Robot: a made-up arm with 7 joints. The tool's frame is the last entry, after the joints.
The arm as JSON. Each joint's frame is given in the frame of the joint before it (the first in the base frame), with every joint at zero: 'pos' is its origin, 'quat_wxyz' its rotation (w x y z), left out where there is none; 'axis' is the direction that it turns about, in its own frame. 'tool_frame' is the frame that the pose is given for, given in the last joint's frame.
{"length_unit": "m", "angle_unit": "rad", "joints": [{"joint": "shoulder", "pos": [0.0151, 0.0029, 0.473], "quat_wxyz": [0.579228, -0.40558, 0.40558, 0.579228], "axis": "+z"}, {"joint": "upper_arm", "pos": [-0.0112, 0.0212, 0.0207], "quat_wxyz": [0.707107, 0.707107, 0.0, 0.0], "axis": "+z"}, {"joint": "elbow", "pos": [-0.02, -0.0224, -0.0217], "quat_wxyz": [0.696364, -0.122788, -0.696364, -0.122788], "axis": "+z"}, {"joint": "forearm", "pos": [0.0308, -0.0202, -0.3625], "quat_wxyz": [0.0, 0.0, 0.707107, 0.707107], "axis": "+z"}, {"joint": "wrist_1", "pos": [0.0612, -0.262, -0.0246], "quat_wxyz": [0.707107, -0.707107, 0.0, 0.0], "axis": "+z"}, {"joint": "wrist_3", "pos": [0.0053, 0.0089, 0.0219], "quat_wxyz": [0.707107, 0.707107, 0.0, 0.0], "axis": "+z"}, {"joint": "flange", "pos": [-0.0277, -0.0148, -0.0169], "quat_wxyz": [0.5, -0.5, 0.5, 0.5], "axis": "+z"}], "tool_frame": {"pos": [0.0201, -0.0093, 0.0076], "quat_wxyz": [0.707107, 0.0, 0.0, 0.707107]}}
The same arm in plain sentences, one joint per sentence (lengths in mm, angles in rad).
The arm has seven revolute joints in a row. What follows holds with every joint at zero, and every direction is one of the base frame's.
The first joint is mounted 15.1 mm along +x and 2.9 mm along +y and 473 mm along +z from the base frame's origin and turns about the direction (0, 0.9397, 0.342).
The second joint is mounted 21.2 mm along -x and 15.6 mm along +y and 17.6 mm along +z from the first joint and turns about +x.
The third joint is mounted 21.7 mm along -x and 27.9 mm along -y and 11.1 mm along +z from the second joint and turns about +z.
The fourth joint is mounted 30.8 mm along +x and 20.2 mm along -y and 362.5 mm along -z from the third joint and turns about +y.
The fifth joint is mounted 61.2 mm along -x and 24.6 mm along -y and 262 mm along -z from the fourth joint and turns about +z.
The sixth joint is mounted 5.3 mm along -x and 8.9 mm along -y and 21.9 mm along +z from the fifth joint and turns about +y.
The seventh joint is mounted 27.7 mm along +x and 16.9 mm along -y and 14.8 mm along -z from the sixth joint and turns about +z.
The tool frame, which is the frame that the pose is given for, is mounted 9.3 mm along -x and 20.1 mm along -y and 7.6 mm along +z from the seventh joint; its axes are the base frame's turned by roll 0, pitch 0 and yaw 0 rad (as in URDF: about the fixed x, then y, then z).

